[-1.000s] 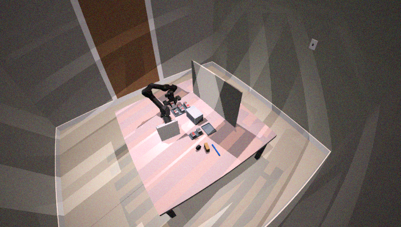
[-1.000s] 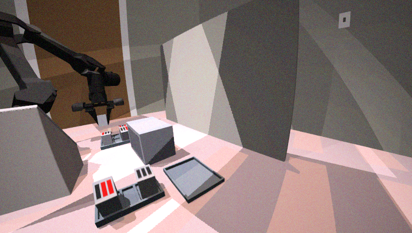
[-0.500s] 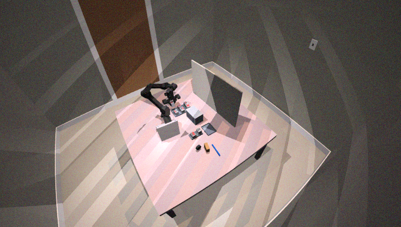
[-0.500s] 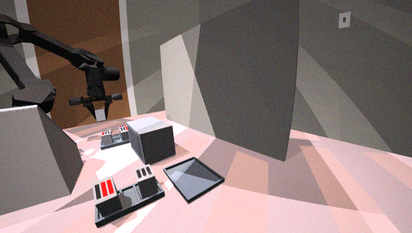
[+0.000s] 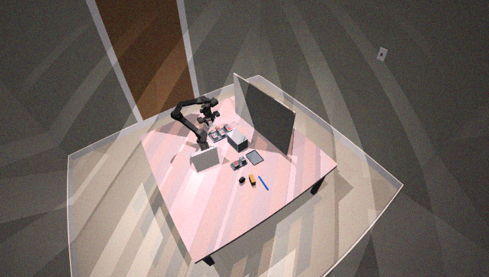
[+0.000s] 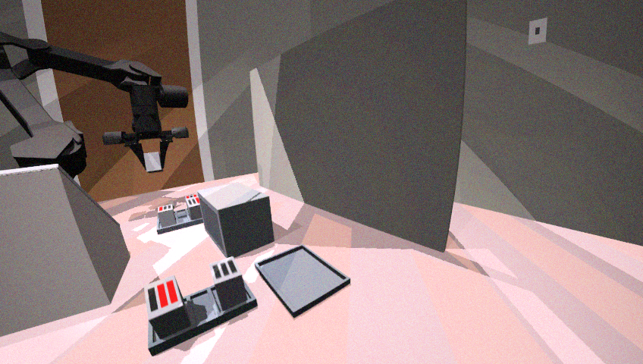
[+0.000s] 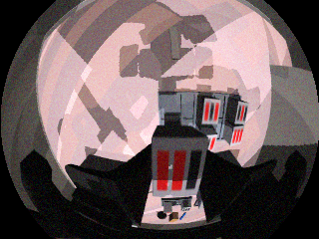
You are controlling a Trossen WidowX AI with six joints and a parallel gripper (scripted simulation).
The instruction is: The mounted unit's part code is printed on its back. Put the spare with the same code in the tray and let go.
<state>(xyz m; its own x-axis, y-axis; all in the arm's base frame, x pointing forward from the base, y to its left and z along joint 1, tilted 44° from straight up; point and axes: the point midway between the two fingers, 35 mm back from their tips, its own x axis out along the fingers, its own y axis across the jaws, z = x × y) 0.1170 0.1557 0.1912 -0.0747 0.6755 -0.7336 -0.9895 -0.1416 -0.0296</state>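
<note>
Right now the flat grey tray is 370 mm to the right of my gripper tip, 240 mm ahead of it and 140 mm below it. Also, from my gripper tip: grey spare 30 mm above; tall grey panel 410 mm ahead, 120 mm to the right, 80 mm above; mounted unit 170 mm to the right, 170 mm ahead, 90 mm below.
</note>
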